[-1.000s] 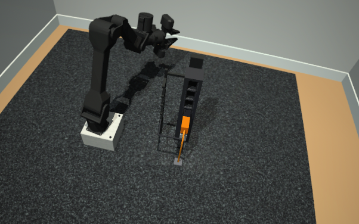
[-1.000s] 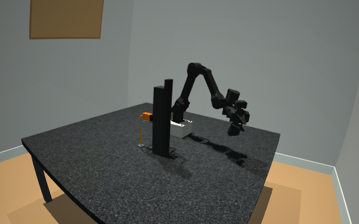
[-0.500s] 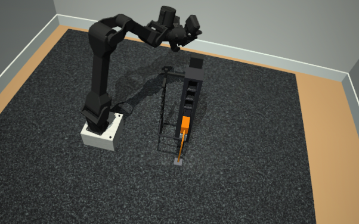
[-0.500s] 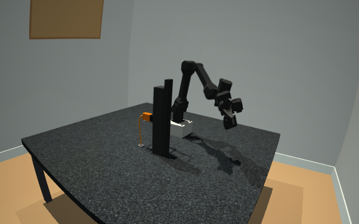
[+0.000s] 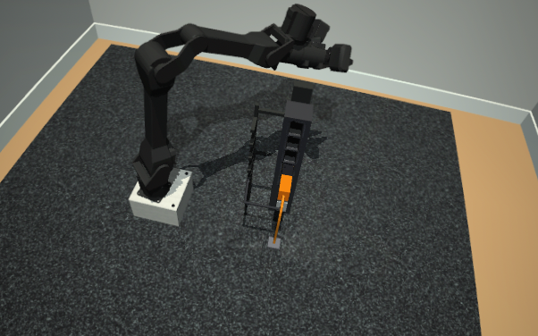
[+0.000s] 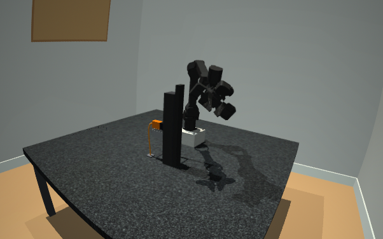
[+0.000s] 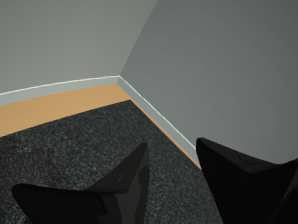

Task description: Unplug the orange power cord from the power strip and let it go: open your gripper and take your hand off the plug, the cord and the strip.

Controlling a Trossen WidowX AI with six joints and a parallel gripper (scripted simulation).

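Now: the orange plug 40 mm behind my gripper tip, 320 mm to the right of it and 130 mm below it.
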